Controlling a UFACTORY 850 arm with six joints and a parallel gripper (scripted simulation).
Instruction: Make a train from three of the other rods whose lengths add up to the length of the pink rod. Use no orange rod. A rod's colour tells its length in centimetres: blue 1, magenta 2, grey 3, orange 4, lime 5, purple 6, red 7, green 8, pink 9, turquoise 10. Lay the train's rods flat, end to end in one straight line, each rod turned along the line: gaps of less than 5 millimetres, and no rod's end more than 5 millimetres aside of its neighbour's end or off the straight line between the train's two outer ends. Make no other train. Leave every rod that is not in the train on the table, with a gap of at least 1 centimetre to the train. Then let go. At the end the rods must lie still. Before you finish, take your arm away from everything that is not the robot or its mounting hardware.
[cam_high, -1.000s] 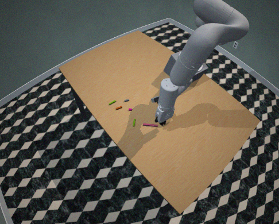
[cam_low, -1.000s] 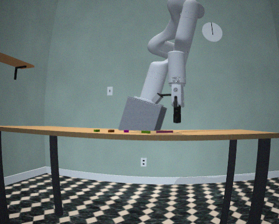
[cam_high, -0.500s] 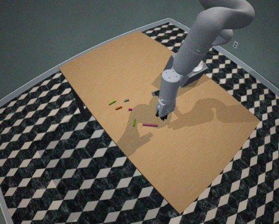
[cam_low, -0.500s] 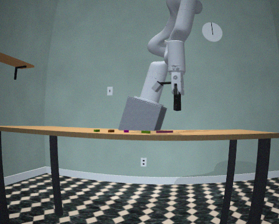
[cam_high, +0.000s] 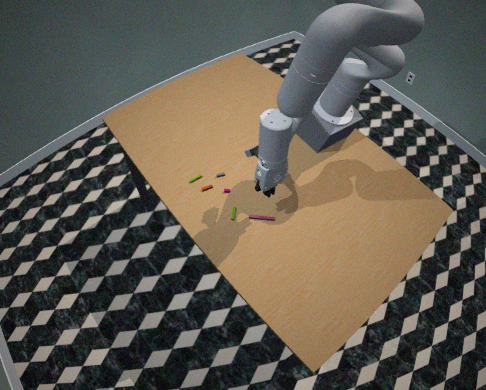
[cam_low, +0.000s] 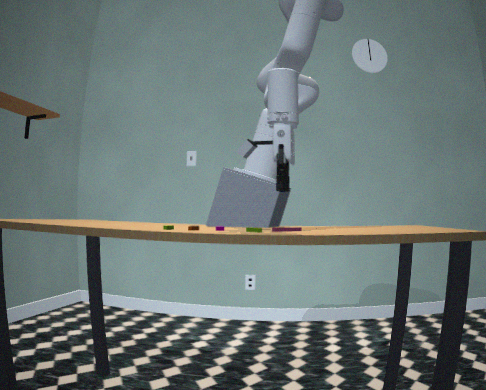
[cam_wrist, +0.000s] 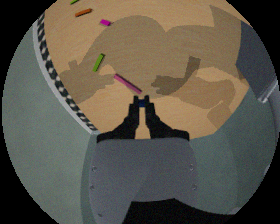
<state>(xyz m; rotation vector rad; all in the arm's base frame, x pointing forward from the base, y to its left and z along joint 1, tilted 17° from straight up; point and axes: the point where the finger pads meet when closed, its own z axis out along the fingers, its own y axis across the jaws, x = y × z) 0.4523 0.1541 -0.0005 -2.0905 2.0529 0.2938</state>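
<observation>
Now: hand 120 mm above the pink rod, 40 mm short of it and 20 mm to the right of it. Also, from my hand: magenta rod 150 mm to the right, 120 mm below, 70 mm ahead; blue rod 20 mm below; grey rod 220 mm to the right, 120 mm below, 40 mm ahead.
</observation>
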